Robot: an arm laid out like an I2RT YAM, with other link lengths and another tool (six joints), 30 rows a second.
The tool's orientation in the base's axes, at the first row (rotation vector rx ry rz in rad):
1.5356, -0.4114, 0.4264
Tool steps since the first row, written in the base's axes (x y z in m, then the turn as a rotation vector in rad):
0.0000, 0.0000, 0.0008, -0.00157, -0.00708, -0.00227
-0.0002, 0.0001, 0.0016, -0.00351, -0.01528, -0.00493
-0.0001, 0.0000, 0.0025, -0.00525, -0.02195, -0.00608
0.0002, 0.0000, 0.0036, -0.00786, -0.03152, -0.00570
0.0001, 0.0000, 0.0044, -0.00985, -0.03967, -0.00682
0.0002, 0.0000, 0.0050, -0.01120, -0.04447, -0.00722
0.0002, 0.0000, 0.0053, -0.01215, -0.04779, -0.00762
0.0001, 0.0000, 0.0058, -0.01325, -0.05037, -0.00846
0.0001, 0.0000, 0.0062, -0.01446, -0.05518, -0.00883
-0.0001, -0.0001, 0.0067, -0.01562, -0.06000, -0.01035
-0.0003, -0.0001, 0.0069, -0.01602, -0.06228, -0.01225
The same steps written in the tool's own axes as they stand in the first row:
0.0004, 0.0007, 0.0000, -0.00256, -0.00110, 0.00707
0.0006, 0.0015, -0.0001, -0.00565, -0.00234, 0.01526
0.0012, 0.0022, 0.0000, -0.00778, -0.00239, 0.02191
0.0020, 0.0030, 0.0000, -0.00991, -0.00066, 0.03145
0.0023, 0.0037, 0.0000, -0.01225, -0.00054, 0.03958
0.0027, 0.0042, 0.0000, -0.01365, -0.00016, 0.04437
0.0029, 0.0045, 0.0000, -0.01470, 0.00000, 0.04768
0.0030, 0.0049, 0.0000, -0.01610, -0.00014, 0.05025
0.0032, 0.0053, 0.0000, -0.01736, 0.00020, 0.05505
0.0033, 0.0058, 0.0001, -0.01917, -0.00048, 0.05986
0.0033, 0.0061, 0.0001, -0.02050, -0.00190, 0.06214

